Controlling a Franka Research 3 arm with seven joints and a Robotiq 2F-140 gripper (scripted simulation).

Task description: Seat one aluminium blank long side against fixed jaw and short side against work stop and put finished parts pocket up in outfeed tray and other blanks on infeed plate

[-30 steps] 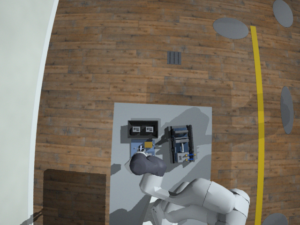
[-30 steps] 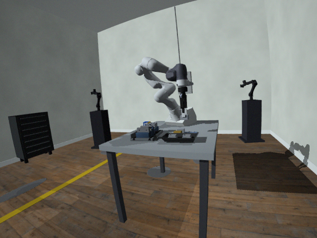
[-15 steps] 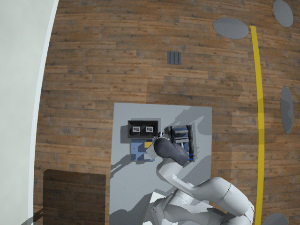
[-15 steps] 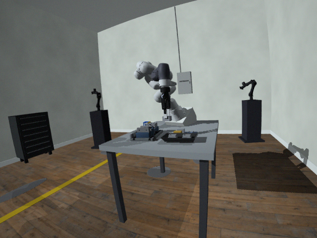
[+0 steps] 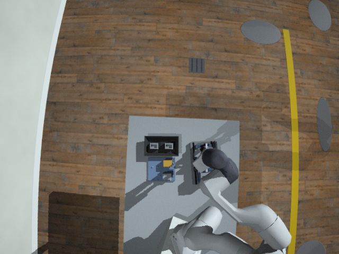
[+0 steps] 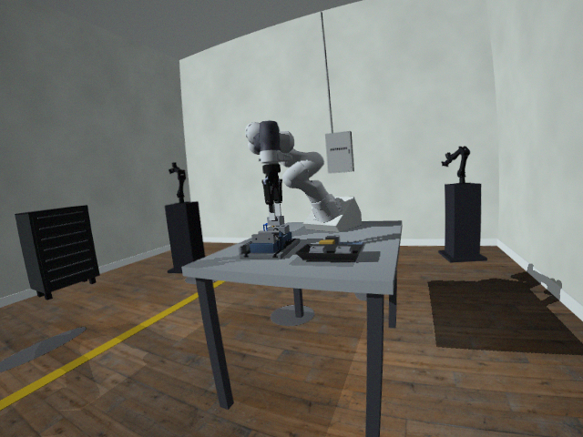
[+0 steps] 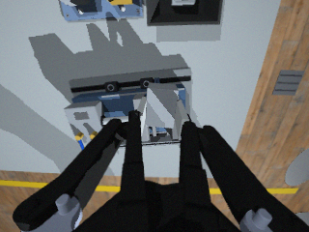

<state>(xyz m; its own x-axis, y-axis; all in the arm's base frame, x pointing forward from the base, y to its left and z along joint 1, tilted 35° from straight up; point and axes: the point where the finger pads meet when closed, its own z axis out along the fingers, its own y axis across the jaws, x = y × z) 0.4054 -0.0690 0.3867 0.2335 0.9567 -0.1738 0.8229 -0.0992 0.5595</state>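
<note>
The vise is 8 cm behind my hand, 5 cm to the right of it and 15 cm below it. From my hand the other things lie so: brass blank 4 cm behind, 21 cm to the left, 16 cm below.
</note>
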